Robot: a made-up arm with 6 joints.
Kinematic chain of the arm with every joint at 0, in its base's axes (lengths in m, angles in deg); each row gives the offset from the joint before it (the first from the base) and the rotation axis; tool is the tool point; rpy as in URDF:
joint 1: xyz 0 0 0.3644 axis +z
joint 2: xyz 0 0 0 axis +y
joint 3: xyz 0.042 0 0.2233 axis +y
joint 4: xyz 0.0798 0 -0.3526 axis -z
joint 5: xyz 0 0 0 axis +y
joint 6: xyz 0.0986 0 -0.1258 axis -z
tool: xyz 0 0 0 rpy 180 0 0
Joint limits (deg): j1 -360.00..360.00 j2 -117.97..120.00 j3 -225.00..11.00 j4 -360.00..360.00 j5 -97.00..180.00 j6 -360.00..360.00
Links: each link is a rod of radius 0.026 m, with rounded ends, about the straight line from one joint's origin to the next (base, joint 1, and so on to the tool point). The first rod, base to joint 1, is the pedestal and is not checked.
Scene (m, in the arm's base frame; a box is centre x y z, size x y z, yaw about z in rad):
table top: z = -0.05
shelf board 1: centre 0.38 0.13 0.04 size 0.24 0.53 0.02 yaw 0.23
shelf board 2: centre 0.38 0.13 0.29 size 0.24 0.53 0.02 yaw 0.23
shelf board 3: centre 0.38 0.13 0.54 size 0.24 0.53 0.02 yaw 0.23
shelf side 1: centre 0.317 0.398 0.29 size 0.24 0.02 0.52 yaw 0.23
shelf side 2: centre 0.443 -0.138 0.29 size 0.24 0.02 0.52 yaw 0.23
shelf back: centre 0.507 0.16 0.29 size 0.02 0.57 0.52 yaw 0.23
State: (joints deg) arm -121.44 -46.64 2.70 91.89 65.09 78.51
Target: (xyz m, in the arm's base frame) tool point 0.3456 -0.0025 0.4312
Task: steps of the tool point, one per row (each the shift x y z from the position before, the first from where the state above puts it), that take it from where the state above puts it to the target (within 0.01 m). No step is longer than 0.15 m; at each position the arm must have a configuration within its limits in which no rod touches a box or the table.
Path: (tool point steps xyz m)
1: 0.1029 -0.0009 0.0309
2: 0.0861 0.0459 0.0188
3: 0.0489 0.0727 0.0066
4: 0.0510 0.0189 0.0373
5: 0.0494 0.0302 0.0344
6: 0.0459 0.0425 0.0300
7: 0.0399 0.0557 0.0244

